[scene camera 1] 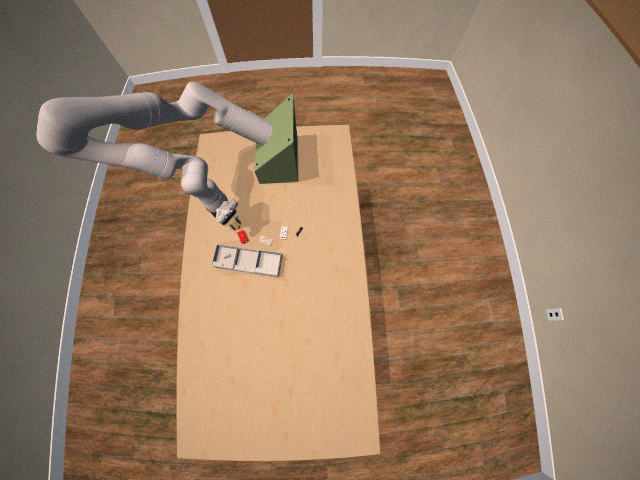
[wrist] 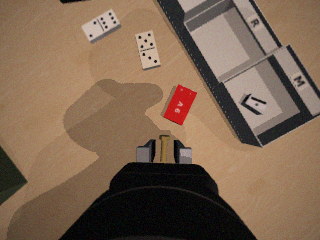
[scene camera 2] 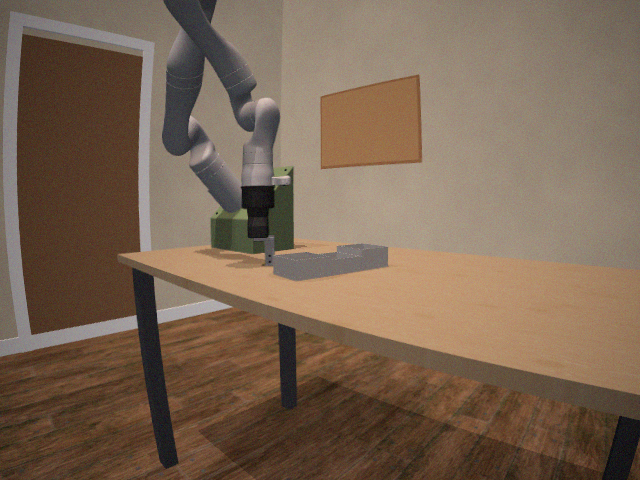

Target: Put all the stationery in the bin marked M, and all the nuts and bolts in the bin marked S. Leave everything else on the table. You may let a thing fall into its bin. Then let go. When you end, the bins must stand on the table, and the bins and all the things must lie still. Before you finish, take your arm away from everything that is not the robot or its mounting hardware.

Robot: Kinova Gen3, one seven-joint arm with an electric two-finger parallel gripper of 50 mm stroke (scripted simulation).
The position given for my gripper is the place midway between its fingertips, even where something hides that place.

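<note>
What I can see here is my gripper (scene camera 2: pixel 270 264), and the wrist view gives me my gripper (wrist: pixel 164 147) too.
</note>
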